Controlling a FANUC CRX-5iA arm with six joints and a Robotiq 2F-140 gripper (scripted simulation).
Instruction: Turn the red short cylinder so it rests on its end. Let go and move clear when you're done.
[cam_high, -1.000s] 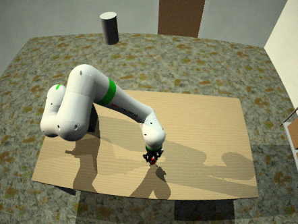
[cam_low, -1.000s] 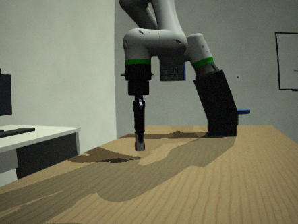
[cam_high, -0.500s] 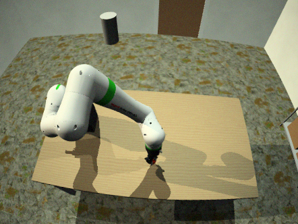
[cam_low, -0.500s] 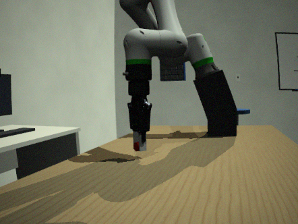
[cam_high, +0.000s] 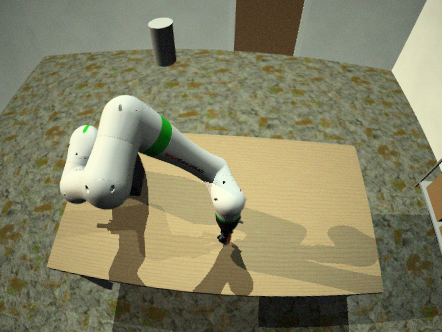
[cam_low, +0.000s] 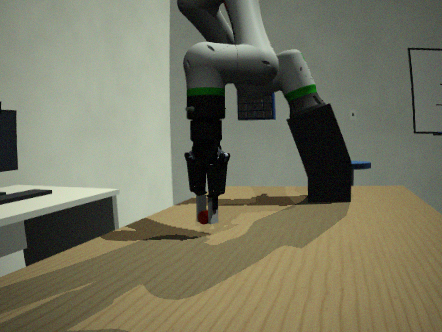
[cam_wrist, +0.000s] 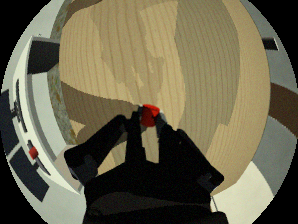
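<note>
The red short cylinder lies 20 mm below my hand.
</note>
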